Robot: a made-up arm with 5 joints.
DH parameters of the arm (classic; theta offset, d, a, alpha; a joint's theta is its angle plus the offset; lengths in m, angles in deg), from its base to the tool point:
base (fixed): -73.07 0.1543 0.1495 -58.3
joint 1: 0 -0.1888 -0.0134 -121.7
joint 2: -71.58 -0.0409 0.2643 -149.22
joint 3: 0 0.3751 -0.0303 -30.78
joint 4: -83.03 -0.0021 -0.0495 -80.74
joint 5: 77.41 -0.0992 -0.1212 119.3
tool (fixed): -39.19 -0.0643 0 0
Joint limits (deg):
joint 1: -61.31..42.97
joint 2: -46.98..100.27
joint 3: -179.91..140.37
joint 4: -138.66..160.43
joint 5: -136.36..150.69
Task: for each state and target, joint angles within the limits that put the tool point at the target. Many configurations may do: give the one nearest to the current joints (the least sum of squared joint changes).
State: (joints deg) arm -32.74 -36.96 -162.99 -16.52 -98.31
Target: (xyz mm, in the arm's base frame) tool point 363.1 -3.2 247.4
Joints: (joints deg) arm -61.21 -46.98 -153.34 20.78 -69.92
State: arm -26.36 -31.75 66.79 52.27 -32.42
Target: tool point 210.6 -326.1 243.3
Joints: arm 8.49 -40.47 71.92 37.44 -58.61
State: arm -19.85 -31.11 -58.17 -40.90 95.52
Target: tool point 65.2 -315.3 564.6
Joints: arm -6.29 10.45 -62.08 -26.05 81.91
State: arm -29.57 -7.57 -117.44 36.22 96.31
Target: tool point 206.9 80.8 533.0
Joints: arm -61.31 -30.28 -120.91 37.29 52.43
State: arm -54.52 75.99 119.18 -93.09 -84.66
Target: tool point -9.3 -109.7 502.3
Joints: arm -49.99 30.22 102.38 -116.59 -83.20
